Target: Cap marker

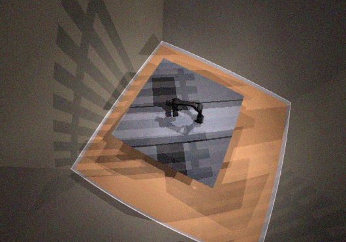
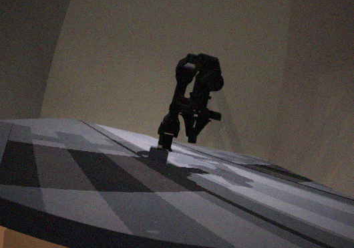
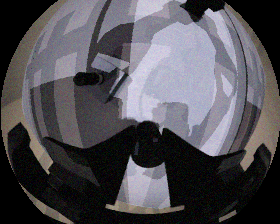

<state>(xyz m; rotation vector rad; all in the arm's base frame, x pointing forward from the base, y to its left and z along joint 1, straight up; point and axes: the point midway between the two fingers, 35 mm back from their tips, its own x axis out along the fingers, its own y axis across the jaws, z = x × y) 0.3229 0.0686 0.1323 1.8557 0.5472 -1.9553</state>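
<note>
The dark holder block is 90 mm to the right of my gripper tip and 80 mm below it. Also, from my gripper tip: cap (10 mm ahead, 10 mm above).
</note>
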